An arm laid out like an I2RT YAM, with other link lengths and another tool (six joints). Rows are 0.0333 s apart.
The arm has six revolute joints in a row. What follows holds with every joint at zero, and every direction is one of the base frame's. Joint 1 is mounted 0.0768 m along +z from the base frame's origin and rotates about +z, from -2.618 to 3.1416 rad. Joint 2 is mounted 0.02 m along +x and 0.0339 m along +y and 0.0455 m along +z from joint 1 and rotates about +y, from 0 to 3.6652 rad. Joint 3 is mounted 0.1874 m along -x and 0.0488 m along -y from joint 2 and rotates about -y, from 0 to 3.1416 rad. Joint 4 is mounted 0.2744 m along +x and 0.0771 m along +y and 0.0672 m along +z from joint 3 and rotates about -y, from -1.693 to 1.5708 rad. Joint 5 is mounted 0.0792 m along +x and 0.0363 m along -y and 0.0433 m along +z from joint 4 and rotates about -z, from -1.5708 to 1.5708 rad. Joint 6 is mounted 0.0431 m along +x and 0.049 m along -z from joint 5 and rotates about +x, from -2.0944 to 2.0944 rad. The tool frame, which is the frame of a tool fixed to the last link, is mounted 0.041 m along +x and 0.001 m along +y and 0.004 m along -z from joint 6; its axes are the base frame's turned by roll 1.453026, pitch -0.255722 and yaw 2.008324 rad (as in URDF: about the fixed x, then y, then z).
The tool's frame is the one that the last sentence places.
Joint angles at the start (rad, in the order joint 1, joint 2, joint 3, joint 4, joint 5, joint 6):
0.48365, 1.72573, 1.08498, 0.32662, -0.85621, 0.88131
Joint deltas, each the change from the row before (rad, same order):
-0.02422, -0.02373, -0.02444, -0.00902, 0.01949, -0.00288
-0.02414, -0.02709, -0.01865, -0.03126, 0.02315, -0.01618
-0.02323, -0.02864, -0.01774, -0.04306, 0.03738, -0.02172
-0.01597, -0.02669, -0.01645, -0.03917, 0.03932, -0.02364
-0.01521, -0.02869, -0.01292, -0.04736, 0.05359, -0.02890
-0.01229, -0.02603, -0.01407, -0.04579, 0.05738, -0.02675
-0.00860, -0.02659, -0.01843, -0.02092, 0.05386, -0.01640
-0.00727, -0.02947, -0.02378, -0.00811, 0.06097, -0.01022
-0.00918, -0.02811, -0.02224, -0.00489, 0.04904, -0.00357
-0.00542, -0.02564, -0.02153, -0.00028, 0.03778, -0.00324
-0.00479, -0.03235, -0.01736, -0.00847, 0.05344, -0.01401
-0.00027, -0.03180, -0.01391, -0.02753, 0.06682, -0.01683
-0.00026, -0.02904, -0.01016, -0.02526, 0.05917, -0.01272
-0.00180, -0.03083, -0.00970, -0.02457, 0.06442, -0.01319
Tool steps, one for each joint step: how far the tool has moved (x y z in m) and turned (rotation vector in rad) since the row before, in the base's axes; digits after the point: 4 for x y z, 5 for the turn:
0.0038, -0.0109, -0.0012, -0.01050, 0.00315, -0.04213
0.0035, -0.0112, -0.0006, -0.02094, 0.00208, -0.04239
0.0033, -0.0116, -0.0016, -0.03190, 0.00388, -0.05278
0.0016, -0.0091, -0.0016, -0.03345, -0.00049, -0.04570
0.0020, -0.0096, -0.0010, -0.04370, -0.00412, -0.05505
0.0010, -0.0091, -0.0025, -0.04768, 0.00009, -0.05444
0.0006, -0.0075, -0.0008, -0.03570, -0.00986, -0.05013
0.0005, -0.0076, -0.0004, -0.03301, -0.01533, -0.05705
0.0004, -0.0076, 0.0003, -0.02333, -0.01128, -0.05102
-0.0006, -0.0055, 0.0004, -0.01731, -0.01168, -0.03747
-0.0001, -0.0064, 0.0032, -0.03020, -0.02319, -0.04621
-0.0014, -0.0062, 0.0015, -0.04389, -0.01089, -0.05212
-0.0013, -0.0056, 0.0024, -0.03748, -0.00986, -0.04671
-0.0010, -0.0067, 0.0033, -0.03986, -0.01305, -0.05237

